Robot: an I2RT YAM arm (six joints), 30 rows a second.
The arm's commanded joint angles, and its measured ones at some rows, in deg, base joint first. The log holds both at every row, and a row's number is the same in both.
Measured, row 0:
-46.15, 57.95, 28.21, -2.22, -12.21, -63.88
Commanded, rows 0 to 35:
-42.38, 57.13, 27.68, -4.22, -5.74, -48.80
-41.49, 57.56, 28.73, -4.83, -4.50, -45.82
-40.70, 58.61, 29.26, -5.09, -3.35, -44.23
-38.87, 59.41, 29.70, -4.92, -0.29, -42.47
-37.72, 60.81, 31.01, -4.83, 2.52, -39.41
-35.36, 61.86, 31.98, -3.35, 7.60, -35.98
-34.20, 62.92, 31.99, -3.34, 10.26, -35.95
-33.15, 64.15, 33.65, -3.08, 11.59, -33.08
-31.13, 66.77, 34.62, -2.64, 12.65, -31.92
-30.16, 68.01, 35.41, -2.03, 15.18, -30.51
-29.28, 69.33, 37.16, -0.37, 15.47, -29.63
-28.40, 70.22, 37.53, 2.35, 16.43, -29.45
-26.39, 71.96, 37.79, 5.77, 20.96, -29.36
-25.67, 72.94, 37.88, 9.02, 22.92, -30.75
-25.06, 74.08, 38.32, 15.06, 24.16, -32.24
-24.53, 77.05, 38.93, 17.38, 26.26, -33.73
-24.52, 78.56, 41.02, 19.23, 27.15, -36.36
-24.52, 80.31, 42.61, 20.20, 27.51, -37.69
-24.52, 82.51, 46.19, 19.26, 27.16, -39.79
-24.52, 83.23, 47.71, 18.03, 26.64, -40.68
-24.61, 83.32, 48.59, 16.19, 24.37, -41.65
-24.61, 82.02, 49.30, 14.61, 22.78, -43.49
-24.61, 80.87, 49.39, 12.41, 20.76, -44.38
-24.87, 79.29, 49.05, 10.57, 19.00, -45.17
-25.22, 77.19, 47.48, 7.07, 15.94, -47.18
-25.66, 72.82, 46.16, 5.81, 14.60, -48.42
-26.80, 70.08, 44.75, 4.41, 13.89, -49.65
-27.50, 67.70, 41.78, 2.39, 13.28, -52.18
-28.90, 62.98, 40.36, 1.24, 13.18, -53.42
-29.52, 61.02, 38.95, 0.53, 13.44, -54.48
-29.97, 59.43, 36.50, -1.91, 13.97, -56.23
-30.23, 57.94, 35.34, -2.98, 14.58, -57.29
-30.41, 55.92, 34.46, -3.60, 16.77, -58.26
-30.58, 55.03, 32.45, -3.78, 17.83, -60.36
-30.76, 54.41, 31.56, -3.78, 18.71, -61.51
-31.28, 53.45, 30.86, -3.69, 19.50, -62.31
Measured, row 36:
-30.65, 54.41, 33.82, 0.58, 17.08, -55.35
